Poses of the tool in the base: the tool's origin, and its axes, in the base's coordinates. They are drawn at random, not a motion.
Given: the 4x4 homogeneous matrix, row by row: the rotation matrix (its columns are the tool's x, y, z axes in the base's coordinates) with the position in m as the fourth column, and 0 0 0 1 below. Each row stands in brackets.
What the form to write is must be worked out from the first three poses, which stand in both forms.
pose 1, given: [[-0.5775 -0.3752 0.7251 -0.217], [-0.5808 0.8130 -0.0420 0.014], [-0.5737 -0.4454 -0.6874 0.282], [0 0 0 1]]
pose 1, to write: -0.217 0.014 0.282 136.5 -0.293 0.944 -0.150
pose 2, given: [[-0.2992 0.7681 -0.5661 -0.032], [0.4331 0.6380 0.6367 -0.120], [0.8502 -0.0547 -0.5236 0.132], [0 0 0 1]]
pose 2, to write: -0.032 -0.120 0.132 126.3 -0.429 -0.879 -0.208
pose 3, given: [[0.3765 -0.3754 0.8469 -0.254], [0.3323 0.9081 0.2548 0.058], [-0.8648 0.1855 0.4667 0.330], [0 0 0 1]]
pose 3, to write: -0.254 0.058 0.330 67.9 -0.037 0.923 0.382
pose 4, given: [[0.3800 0.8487 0.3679 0.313], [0.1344 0.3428 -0.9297 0.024], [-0.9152 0.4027 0.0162 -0.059], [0 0 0 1]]
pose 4, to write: 0.313 0.024 -0.059 97.5 0.672 0.647 -0.360
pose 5, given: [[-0.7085 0.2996 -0.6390 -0.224], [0.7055 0.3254 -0.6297 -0.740], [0.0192 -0.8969 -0.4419 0.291], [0 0 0 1]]
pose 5, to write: -0.224 -0.740 0.291 155.9 -0.327 -0.805 0.496
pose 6, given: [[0.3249 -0.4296 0.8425 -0.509], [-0.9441 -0.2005 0.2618 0.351], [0.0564 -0.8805 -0.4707 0.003], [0 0 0 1]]
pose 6, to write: -0.509 0.351 0.003 132.3 -0.772 0.532 -0.348
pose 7, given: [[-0.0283 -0.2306 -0.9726 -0.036], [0.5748 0.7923 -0.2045 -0.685], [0.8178 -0.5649 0.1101 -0.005], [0 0 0 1]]
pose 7, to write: -0.036 -0.685 -0.005 93.6 -0.181 -0.897 0.403
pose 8, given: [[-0.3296 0.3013 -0.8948 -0.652], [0.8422 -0.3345 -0.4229 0.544], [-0.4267 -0.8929 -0.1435 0.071], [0 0 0 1]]
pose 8, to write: -0.652 0.544 0.071 154.7 -0.549 -0.547 0.632
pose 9, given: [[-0.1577 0.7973 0.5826 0.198], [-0.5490 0.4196 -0.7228 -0.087], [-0.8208 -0.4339 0.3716 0.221], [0 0 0 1]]
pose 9, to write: 0.198 -0.087 0.221 100.6 0.147 0.714 -0.685
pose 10, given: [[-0.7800 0.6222 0.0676 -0.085], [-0.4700 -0.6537 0.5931 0.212], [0.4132 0.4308 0.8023 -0.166], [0 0 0 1]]
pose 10, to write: -0.085 0.212 -0.166 144.7 -0.140 -0.299 -0.944
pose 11, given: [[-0.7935 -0.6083 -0.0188 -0.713], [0.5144 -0.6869 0.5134 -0.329], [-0.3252 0.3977 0.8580 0.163], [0 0 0 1]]
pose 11, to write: -0.713 -0.329 0.163 144.2 -0.099 0.262 0.960
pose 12, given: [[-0.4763 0.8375 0.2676 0.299], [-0.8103 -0.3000 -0.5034 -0.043], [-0.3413 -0.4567 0.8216 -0.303], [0 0 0 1]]
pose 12, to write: 0.299 -0.043 -0.303 118.5 0.027 0.347 -0.938
